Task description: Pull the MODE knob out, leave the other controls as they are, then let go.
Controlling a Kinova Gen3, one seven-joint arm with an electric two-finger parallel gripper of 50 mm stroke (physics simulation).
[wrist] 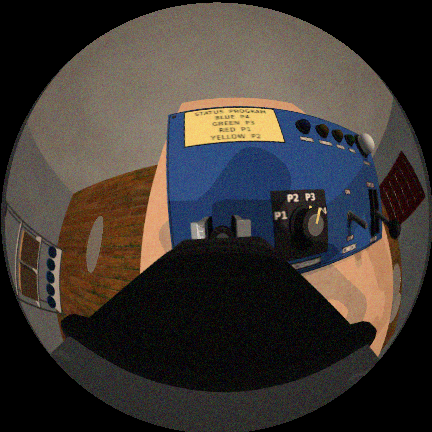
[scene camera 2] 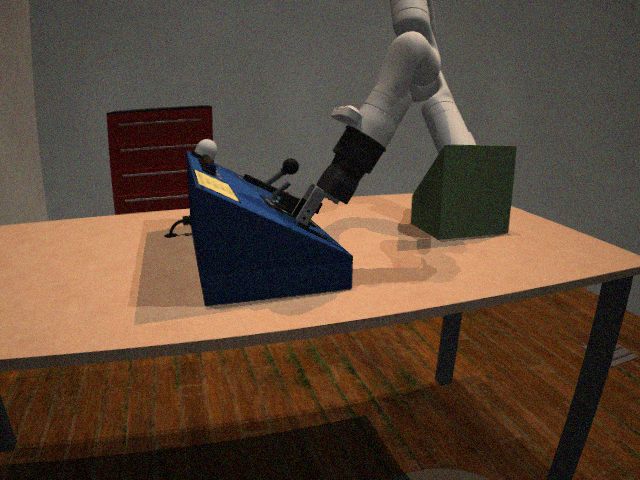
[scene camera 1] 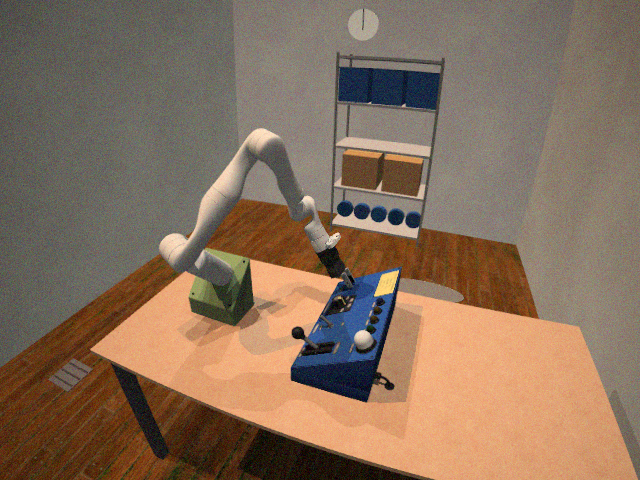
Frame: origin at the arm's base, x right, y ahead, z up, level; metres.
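Seen in the pictures: gripper, between the fingertips: [wrist: 221, 224] [scene camera 2: 298, 219] [scene camera 1: 351, 285]; arm's base, origin of its link: [scene camera 2: 463, 166] [scene camera 1: 222, 273].
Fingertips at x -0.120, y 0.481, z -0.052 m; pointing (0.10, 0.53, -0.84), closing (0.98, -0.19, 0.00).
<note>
Pixels of each thing's middle, then the offset from my fingertips to it. "spot": a spot on its surface instead.
- MODE knob, middle of its body: [wrist: 221, 239] dx -0.006, dy -0.031, dz +0.033 m
- program dial, middle of its body: [wrist: 309, 224] [scene camera 2: 290, 202] [scene camera 1: 339, 301] dx +0.115, dy -0.032, dz +0.003 m
- small toggle, middle of its body: [wrist: 358, 220] [scene camera 2: 281, 189] dx +0.233, dy -0.059, dz +0.006 m
- black-balled lever, middle of its body: [scene camera 2: 290, 166] [wrist: 394, 228] [scene camera 1: 297, 332] dx +0.344, dy -0.126, dz +0.037 m
- white dome, a spot on its surface: [scene camera 2: 206, 148] [wrist: 362, 138] spot: dx +0.358, dy +0.079, dz +0.093 m
The blue control panel [scene camera 1: 330, 381] [scene camera 2: 258, 258] [wrist: 225, 175] stands on the table with a sloping face. My gripper [scene camera 1: 349, 281] [scene camera 2: 306, 212] [wrist: 221, 224] is at the end of the face near the yellow card, its fingers close to the surface. It is shut on the MODE knob [wrist: 222, 233], a dark round knob partly showing between the fingers in the wrist view. Its label and lower part are hidden by the gripper body. Beside it, the program dial [wrist: 315, 225] has its yellow mark toward P4, partly covering that label.
A small toggle [wrist: 358, 220] and a black-balled lever [scene camera 1: 298, 332] [scene camera 2: 290, 165] [wrist: 394, 229] stick up farther along the face. Several dark lamps and a white dome [scene camera 1: 363, 339] [scene camera 2: 206, 148] [wrist: 366, 144] line its upper edge. A green block [scene camera 1: 222, 304] [scene camera 2: 475, 191] carries the arm.
</note>
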